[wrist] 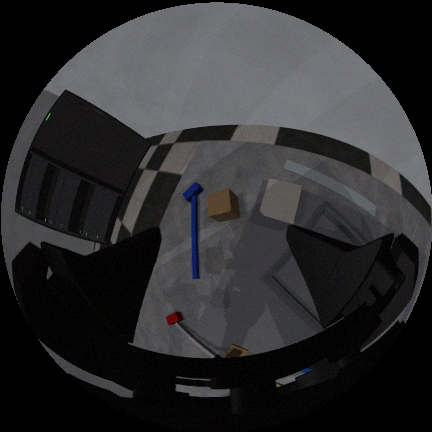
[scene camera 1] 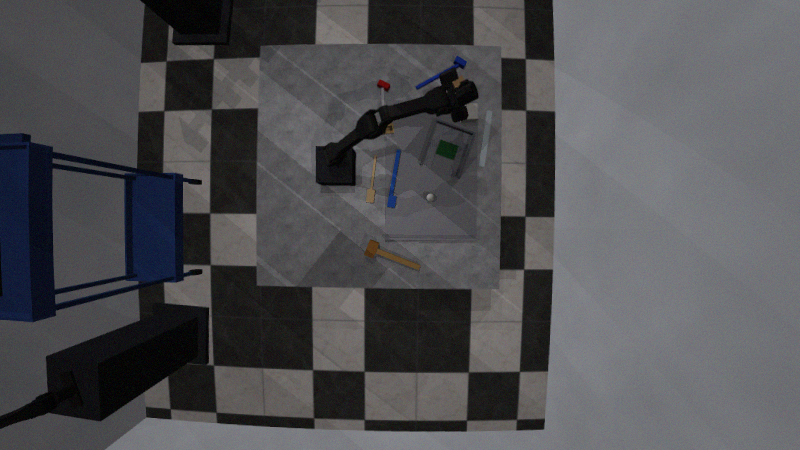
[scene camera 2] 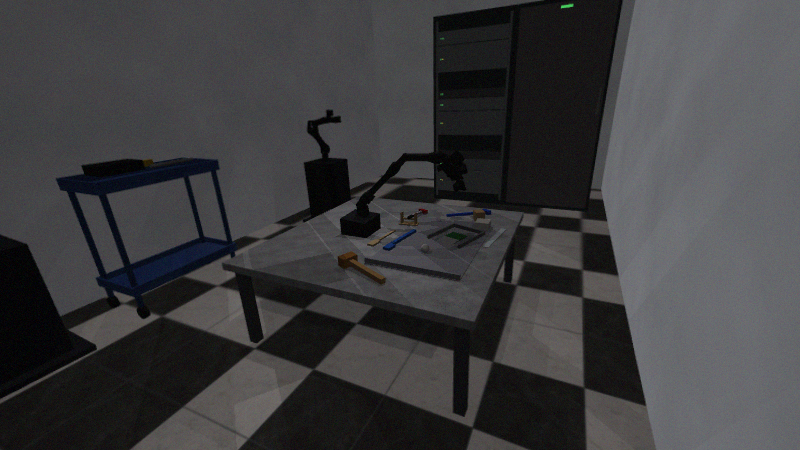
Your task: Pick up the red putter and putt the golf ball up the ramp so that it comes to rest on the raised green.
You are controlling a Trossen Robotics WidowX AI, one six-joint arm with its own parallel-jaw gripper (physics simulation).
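Seen in the pictures: gripper, fingertip midpoint: (wrist: 225,232) (scene camera 2: 464,184); arm's base, link origin: (scene camera 1: 334,159) (scene camera 2: 362,214).
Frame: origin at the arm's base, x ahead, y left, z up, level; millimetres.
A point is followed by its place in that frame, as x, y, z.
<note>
The red putter, with its red head (scene camera 1: 383,85) @(206, 414, -70) (scene camera 2: 423,211) @(218, 401, -76) (wrist: 174,318) @(219, 412, -70) and thin pale shaft, leans by a small wooden stand (scene camera 1: 389,129) @(249, 194, -89) (wrist: 236,351) @(263, 202, -77); the arm hides part of the shaft in scene camera 1. The white golf ball (scene camera 1: 430,197) @(478, -151, -54) (scene camera 2: 425,248) @(490, -167, -67) sits on the grey ramp board (scene camera 1: 430,225) (scene camera 2: 411,265). The green patch (scene camera 1: 446,149) @(551, 107, -89) (scene camera 2: 455,236) @(556, 95, -90) lies behind the ball, framed by grey rails on three sides. My gripper (wrist: 225,232) @(543, 271, 167) is open and empty, high above the table's far right part, away from the putter. The ball does not show in the wrist view.
A blue mallet (scene camera 1: 437,76) @(483, 487, -83) (wrist: 195,235) @(485, 483, -85), a brown block (scene camera 2: 479,213) @(601, 404, -45) (wrist: 222,205) @(586, 415, -39) and a whitish block (wrist: 281,200) @(647, 294, -51) are below the gripper. A blue club (scene camera 1: 394,176) @(290, -50, -82) (scene camera 2: 400,239) @(293, -71, -87), a tan paddle (scene camera 1: 373,177) @(181, -60, -91), an orange mallet (scene camera 1: 394,258) @(314, -471, -66) (scene camera 2: 364,269) @(329, -483, -69) and a pale strip (scene camera 1: 486,139) @(760, 176, -96) lie about the table.
</note>
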